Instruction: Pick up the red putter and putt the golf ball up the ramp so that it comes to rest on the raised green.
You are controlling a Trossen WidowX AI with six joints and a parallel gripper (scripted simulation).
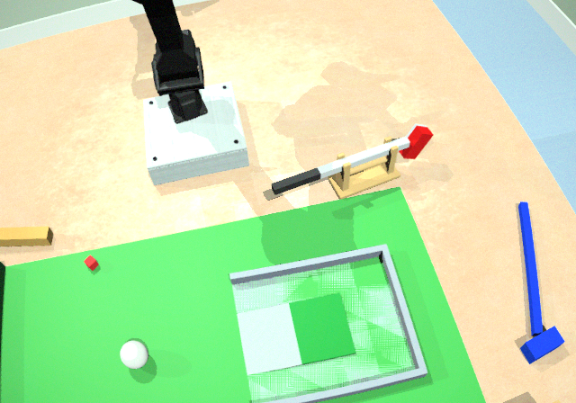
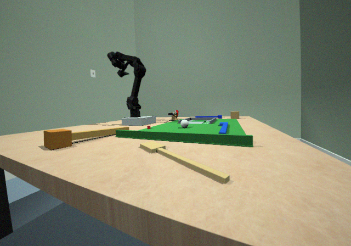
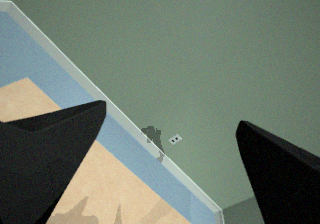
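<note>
Right now the red cube is 48 cm to the right of my gripper tip, 48 cm below it and 38 cm ahead of it. Also, from my gripper tip: wooden rack 45 cm below, 40 cm ahead, 1 cm to the left; then grey frame 63 cm ahead, 48 cm below, 15 cm to the right; then green mat 62 cm ahead, 49 cm below, 34 cm to the right.
</note>
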